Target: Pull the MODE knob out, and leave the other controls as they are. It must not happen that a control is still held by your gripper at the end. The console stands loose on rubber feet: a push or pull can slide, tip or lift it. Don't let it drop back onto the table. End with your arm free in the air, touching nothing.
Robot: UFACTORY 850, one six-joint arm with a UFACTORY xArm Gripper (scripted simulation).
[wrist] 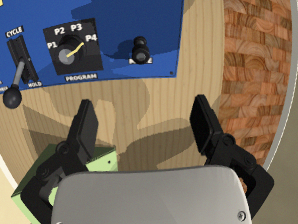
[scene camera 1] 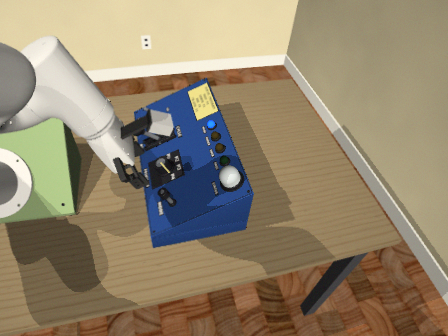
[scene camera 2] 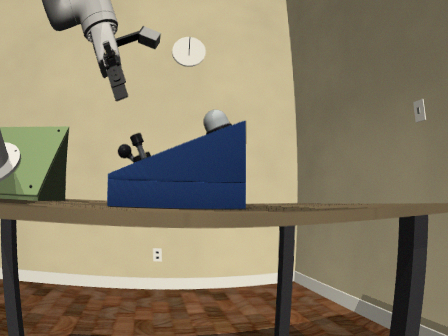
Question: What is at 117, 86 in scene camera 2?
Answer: My gripper.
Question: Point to a blue sloped console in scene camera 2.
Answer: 209, 172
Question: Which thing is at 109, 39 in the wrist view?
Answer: A blue sloped console.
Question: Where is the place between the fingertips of my gripper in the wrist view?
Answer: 143, 108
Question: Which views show the blue sloped console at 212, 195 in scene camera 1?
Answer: The wrist view, scene camera 1 and scene camera 2: all of them.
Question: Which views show my gripper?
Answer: The wrist view, scene camera 1 and scene camera 2: all of them.
